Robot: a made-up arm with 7 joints. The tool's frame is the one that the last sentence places.
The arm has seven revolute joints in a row. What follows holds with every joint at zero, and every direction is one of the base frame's.
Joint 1 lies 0.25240 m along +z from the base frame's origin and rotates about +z.
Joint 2 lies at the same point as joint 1 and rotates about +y.
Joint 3 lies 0.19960 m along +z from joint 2 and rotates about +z.
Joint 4 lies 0.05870 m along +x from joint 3 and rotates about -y.
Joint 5 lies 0.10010 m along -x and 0.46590 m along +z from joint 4 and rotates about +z.
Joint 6 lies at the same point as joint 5 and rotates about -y.
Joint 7 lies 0.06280 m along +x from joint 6 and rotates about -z.
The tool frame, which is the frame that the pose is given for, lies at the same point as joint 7; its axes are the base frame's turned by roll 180.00, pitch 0.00 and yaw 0.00 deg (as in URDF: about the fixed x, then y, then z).
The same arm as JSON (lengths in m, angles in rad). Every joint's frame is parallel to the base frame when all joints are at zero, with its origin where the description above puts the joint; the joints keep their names.
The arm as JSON. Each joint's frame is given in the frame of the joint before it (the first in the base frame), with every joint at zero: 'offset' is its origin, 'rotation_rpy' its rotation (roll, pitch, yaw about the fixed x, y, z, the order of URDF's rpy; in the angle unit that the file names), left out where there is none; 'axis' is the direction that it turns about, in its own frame. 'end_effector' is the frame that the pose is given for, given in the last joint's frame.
{"length_unit": "m", "angle_unit": "rad", "chain": [{"id": "joint 1", "offset": [0.0, 0.0, 0.2524], "axis": [0.0, 0.0, 1.0]}, {"id": "joint 2", "offset": [0.0, 0.0, 0.0], "axis": [0.0, 1.0, 0.0]}, {"id": "joint 3", "offset": [0.0, 0.0, 0.1996], "axis": [0.0, 0.0, 1.0]}, {"id": "joint 4", "offset": [0.0587, 0.0, 0.0], "axis": [0.0, -1.0, 0.0]}, {"id": "joint 5", "offset": [-0.1001, 0.0, 0.4659], "axis": [0.0, 0.0, 1.0]}, {"id": "joint 6", "offset": [0.0, 0.0, 0.0], "axis": [0.0, -1.0, 0.0]}, {"id": "joint 7", "offset": [0.0628, 0.0, 0.0], "axis": [0.0, 0.0, -1.0]}], "end_effector": {"offset": [0.0, 0.0, 0.0], "rotation_rpy": [3.1416, 0.0, 0.0]}}
